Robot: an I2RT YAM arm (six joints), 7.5 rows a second.
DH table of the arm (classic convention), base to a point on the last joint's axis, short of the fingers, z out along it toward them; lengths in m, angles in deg. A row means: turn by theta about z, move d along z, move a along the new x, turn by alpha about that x. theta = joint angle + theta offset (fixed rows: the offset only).
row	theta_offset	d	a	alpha
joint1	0	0.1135	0.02	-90
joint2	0	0	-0.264	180
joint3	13.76	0	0.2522	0
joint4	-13.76	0	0.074	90
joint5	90	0	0	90
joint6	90	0.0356	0	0
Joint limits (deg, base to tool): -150..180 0..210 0..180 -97..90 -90..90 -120..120
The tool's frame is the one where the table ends.
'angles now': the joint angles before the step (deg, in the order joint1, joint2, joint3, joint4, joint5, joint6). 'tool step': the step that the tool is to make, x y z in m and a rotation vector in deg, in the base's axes. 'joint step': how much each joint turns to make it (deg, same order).
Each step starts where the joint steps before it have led.
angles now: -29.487 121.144 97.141 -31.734 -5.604 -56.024
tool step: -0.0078 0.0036 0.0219 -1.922 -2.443 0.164
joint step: -0.069 -3.706 -1.365 0.687 0.244 -0.465
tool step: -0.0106 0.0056 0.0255 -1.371 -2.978 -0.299
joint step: -0.051 -4.401 -1.454 0.354 -0.060 0.369
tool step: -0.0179 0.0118 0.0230 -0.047 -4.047 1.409
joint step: -0.009 -6.215 -4.275 1.634 -2.402 0.275
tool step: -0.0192 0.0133 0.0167 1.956 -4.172 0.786
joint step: 0.018 -6.099 -4.809 1.729 -3.178 2.183
